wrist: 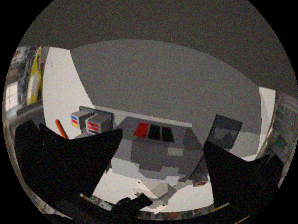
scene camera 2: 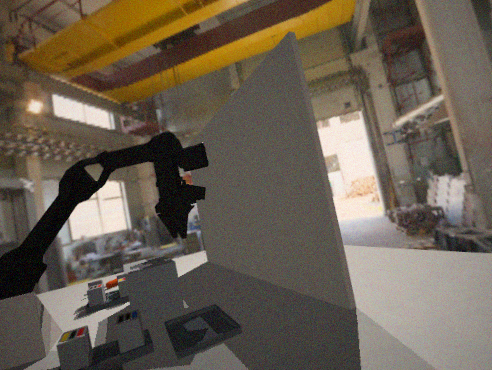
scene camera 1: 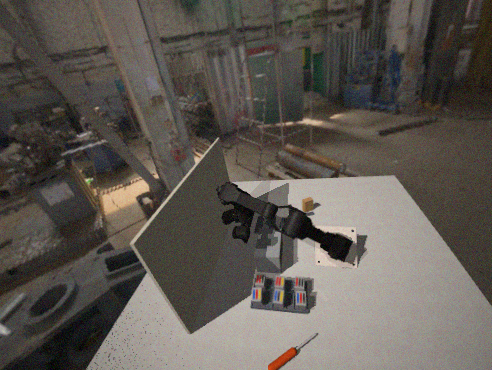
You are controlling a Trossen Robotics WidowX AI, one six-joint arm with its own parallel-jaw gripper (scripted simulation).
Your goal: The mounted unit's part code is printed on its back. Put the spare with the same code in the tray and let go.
The same spot on a grey mounted unit: (wrist: 152,151) is (scene camera 2: 162,258). The same spot on a panel: (wrist: 230,38) is (scene camera 1: 219,225).
